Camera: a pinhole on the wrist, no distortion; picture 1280 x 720 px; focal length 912.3 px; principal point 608.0 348.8 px. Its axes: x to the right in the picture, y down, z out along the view. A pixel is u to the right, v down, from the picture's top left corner.
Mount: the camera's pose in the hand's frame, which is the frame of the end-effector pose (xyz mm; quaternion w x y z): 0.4 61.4 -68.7 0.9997 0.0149 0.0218 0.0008
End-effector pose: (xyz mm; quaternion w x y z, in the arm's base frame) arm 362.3 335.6 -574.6 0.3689 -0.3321 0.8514 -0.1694
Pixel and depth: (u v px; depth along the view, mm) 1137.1 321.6 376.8
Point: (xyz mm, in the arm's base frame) 446.2 188.8 -916.5
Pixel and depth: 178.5 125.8 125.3
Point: 420.4 389.1 -600.6
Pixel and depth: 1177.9 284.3 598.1
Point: 537.1 38.9 -1124.5
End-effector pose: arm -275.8 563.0 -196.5 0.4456 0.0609 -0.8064 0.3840
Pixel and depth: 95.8 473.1 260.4
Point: -368.5 458.3 -410.7
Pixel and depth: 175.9 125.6 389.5
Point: -374.9 271.1 -398.5
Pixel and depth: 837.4 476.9 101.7
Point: -347.5 599.5 -224.2
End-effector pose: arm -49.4 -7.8 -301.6 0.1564 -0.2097 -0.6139 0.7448
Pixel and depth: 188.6 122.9 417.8
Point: -79.7 -382.2 -171.0
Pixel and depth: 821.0 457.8 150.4
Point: -124.4 -70.3 -367.4
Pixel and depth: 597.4 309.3 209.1
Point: -125.0 -132.2 -325.5
